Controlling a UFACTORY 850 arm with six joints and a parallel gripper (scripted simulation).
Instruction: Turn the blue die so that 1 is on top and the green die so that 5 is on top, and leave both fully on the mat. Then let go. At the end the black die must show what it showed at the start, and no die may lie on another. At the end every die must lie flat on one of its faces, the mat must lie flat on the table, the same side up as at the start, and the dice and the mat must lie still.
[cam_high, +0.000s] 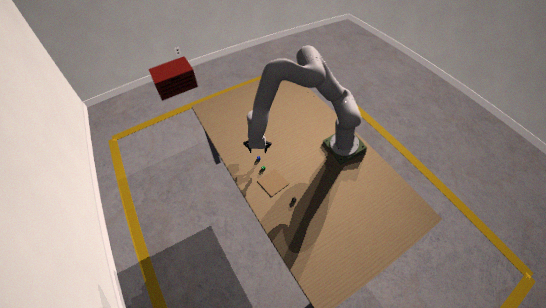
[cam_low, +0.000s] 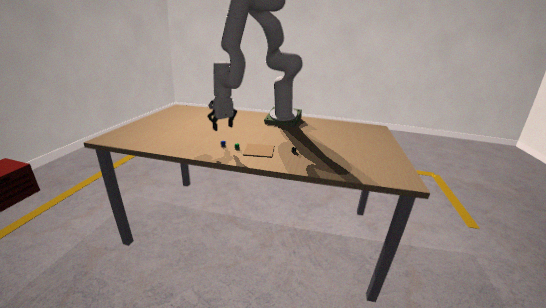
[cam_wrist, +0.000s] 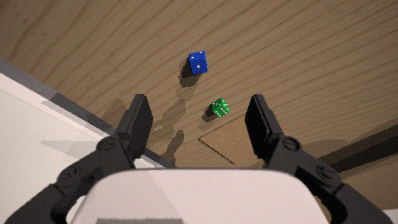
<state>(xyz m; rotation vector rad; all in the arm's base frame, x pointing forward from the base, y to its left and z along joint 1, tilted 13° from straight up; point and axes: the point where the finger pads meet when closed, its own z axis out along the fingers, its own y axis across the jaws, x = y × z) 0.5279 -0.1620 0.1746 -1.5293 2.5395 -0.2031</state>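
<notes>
Right now the blue die is 90 mm below my hand. The rest, counted from my hand: mat 200 mm to the left, 100 mm below, 10 mm behind; black die 360 mm to the left, 90 mm below, 70 mm behind; green die 90 mm below, 80 mm to the left.
</notes>
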